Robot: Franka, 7 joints.
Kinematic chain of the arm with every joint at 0, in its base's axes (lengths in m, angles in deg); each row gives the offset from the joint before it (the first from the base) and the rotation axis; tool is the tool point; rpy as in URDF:
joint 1: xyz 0 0 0.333 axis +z
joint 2: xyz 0 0 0 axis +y
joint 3: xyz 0 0 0.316 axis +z
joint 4: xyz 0.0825 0 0 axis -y
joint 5: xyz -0.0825 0 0.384 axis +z
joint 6: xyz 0 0 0 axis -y
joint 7: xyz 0.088 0 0 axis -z
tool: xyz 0 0 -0.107 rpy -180 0 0
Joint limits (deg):
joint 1: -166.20..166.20
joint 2: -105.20..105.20
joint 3: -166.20..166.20
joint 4: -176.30..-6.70
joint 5: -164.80..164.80
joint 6: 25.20..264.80
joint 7: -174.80..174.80
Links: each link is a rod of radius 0.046 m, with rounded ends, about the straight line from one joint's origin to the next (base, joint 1, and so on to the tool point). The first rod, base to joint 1, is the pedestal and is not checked.
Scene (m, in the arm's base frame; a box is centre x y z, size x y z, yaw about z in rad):
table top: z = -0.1
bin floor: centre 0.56 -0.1 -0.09 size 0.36 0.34 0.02 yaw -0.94
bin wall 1: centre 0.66 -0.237 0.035 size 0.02 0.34 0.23 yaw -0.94
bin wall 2: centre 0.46 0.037 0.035 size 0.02 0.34 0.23 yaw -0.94
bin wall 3: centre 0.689 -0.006 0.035 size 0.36 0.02 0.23 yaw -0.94
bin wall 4: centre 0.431 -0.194 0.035 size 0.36 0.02 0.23 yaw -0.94
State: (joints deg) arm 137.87 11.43 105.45 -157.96 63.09 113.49 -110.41
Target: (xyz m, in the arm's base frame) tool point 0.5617 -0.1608 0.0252
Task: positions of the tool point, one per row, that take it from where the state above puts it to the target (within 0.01 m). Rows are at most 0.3 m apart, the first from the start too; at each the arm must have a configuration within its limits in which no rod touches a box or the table.
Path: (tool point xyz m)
1: -0.2546 -0.2640 0.2303
2: -0.3799 -0.1039 0.2274
3: -0.4051 0.1116 0.2221
4: -0.3096 0.3213 0.2162
5: -0.1090 0.4596 0.2126
6: 0.1468 0.4772 0.2145
7: 0.3872 0.3581 0.2251
8: 0.5417 0.1259 0.2475
9: 0.5617 -0.1608 0.2838
10: 0.5760 -0.1611 0.2035
11: 0.5766 -0.1611 0.1163
12: 0.5617 -0.1608 0.0253

